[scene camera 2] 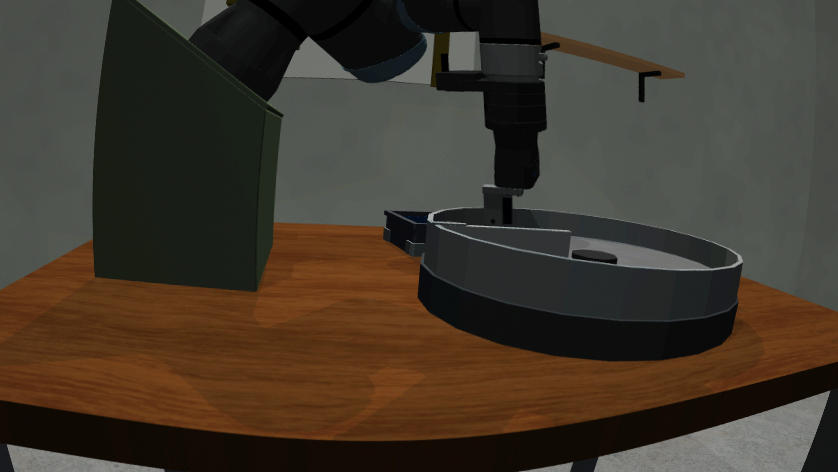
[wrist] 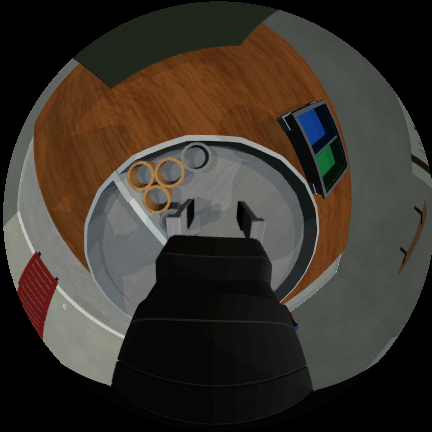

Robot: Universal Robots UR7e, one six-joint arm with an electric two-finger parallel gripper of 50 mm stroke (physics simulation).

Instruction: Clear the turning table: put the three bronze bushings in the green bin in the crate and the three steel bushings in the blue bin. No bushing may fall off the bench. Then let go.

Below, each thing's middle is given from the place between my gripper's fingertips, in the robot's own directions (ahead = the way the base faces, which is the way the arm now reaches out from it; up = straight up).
My gripper is now 11 cm short of the turning table (scene camera 2: 564, 284), 9 cm to the left of it and 3 cm above it. Round my hand: crate (scene camera 2: 405, 229) (7 cm ahead, 26 cm to the left, 5 cm below).
